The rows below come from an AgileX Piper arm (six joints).
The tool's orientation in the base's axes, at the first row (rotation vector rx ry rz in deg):
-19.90 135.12 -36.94
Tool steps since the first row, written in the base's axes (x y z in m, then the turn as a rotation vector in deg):
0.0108 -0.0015 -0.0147 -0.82 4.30 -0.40
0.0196 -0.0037 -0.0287 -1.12 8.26 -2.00
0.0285 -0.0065 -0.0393 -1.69 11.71 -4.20
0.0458 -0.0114 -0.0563 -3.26 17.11 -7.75
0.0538 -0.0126 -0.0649 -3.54 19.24 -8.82
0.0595 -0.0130 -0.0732 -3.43 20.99 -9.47
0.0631 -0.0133 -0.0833 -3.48 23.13 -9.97
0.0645 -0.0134 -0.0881 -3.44 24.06 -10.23
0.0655 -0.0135 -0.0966 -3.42 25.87 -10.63
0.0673 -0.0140 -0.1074 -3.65 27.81 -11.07
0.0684 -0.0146 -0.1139 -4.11 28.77 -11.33
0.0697 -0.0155 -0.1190 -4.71 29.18 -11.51
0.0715 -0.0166 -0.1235 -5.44 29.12 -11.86
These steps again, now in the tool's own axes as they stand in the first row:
0.0003 0.0057 0.0174 -0.90 3.90 -1.81
0.0020 0.0106 0.0332 -1.43 8.12 -2.37
0.0021 0.0132 0.0471 -1.22 12.24 -2.52
0.0002 0.0168 0.0715 -0.34 18.80 -3.14
-0.0008 0.0198 0.0829 -0.42 21.19 -3.37
-0.0005 0.0234 0.0923 -0.86 23.00 -3.50
0.0023 0.0283 0.1015 -1.42 25.08 -3.96
0.0038 0.0306 0.1056 -1.69 26.00 -4.10
0.0076 0.0350 0.1119 -2.22 27.73 -4.46
0.0122 0.0402 0.1204 -2.59 29.62 -5.02
0.0150 0.0430 0.1256 -2.50 30.60 -5.49
0.0171 0.0449 0.1302 -2.12 31.09 -5.91
0.0186 0.0462 0.1348 -1.36 31.28 -6.14

